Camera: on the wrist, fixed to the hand. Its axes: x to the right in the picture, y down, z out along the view.
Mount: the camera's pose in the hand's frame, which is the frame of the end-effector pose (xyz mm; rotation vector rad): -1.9 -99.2 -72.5 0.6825 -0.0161 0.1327
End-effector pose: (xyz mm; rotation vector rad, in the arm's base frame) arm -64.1 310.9 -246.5 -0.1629 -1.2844 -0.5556
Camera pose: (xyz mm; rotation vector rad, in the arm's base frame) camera -49.3 196.2 -288.0 0.3143 -1.4003 0.0163
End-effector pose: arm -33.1 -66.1 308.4 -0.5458 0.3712 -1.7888
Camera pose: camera -152.4 -38.6 298.0 -0.0485 -0.2160 -1.6494
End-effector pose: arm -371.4 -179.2 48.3 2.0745 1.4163 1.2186
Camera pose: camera -487.5 -149.9 20.9 -2.3047 -1.6636 -0.7149
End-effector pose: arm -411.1 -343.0 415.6 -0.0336 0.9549 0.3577
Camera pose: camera -438.4 -450.3 362.2 0.6558 1.0250 0.1385
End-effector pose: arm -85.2 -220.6 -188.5 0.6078 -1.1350 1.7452
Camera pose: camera 10.2 -143.5 -180.2 0.9651 -0.5737 2.2539
